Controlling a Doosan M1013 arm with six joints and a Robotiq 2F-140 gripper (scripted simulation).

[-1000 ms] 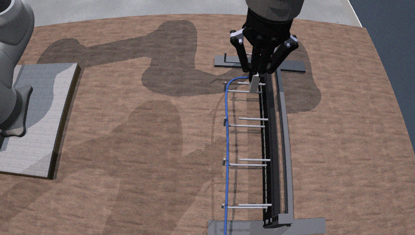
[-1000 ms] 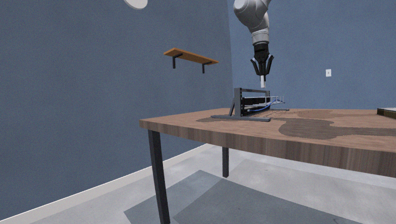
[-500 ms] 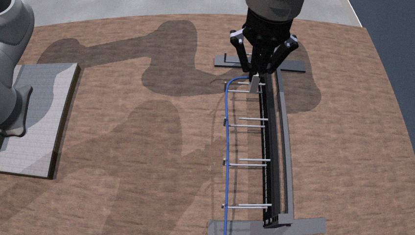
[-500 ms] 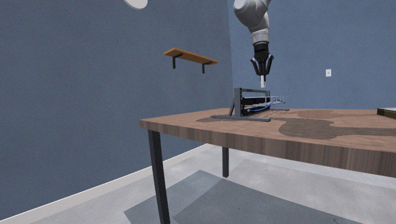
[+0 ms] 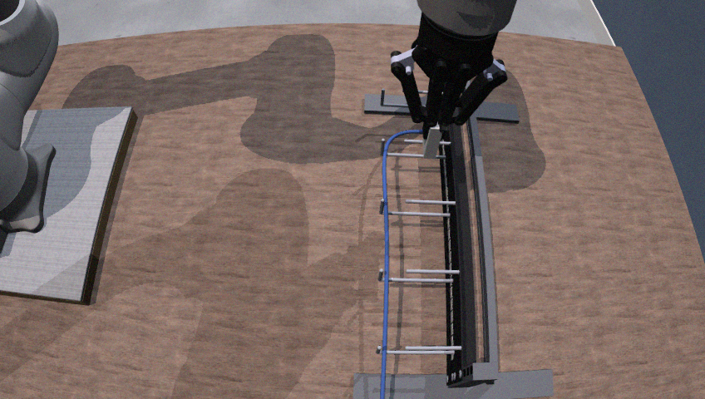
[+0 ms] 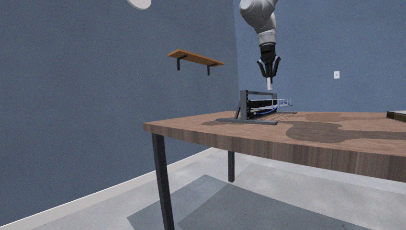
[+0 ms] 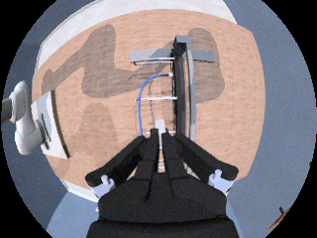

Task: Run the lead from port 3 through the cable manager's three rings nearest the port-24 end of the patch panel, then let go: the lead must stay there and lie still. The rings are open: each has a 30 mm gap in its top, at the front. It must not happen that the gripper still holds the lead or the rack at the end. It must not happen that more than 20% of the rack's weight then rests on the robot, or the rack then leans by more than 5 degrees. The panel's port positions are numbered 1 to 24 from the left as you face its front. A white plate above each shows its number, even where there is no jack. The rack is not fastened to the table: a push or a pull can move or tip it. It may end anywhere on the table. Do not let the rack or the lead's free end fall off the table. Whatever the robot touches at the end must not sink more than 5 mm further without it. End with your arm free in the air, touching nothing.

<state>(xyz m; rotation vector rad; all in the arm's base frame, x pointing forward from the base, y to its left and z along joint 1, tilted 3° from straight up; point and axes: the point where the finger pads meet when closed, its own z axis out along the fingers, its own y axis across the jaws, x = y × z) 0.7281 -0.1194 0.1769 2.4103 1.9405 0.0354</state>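
My hand is 50 mm short of the rack, 60 mm to the left of it and 110 mm above it.
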